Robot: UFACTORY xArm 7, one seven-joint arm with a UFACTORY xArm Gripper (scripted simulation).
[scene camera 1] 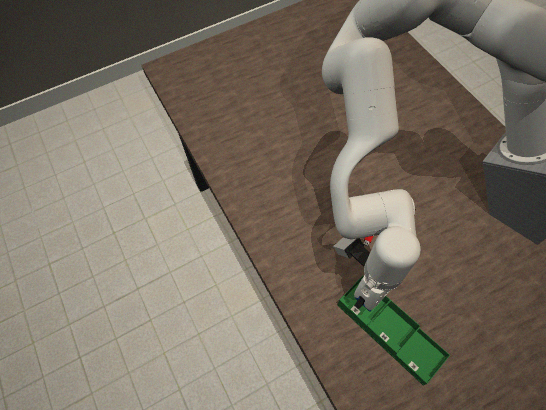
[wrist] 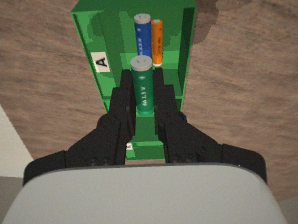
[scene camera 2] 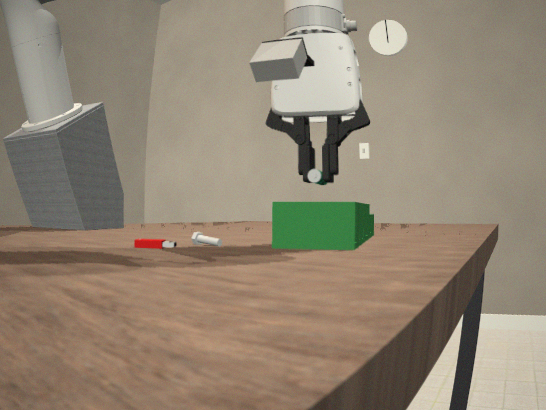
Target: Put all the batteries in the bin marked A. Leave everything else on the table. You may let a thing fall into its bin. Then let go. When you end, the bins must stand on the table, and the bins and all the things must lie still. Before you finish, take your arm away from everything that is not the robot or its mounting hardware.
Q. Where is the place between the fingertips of my gripper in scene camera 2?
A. At 318,182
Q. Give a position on a green three-compartment bin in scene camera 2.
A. At 295,225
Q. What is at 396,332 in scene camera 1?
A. A green three-compartment bin.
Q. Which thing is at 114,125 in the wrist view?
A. My gripper.
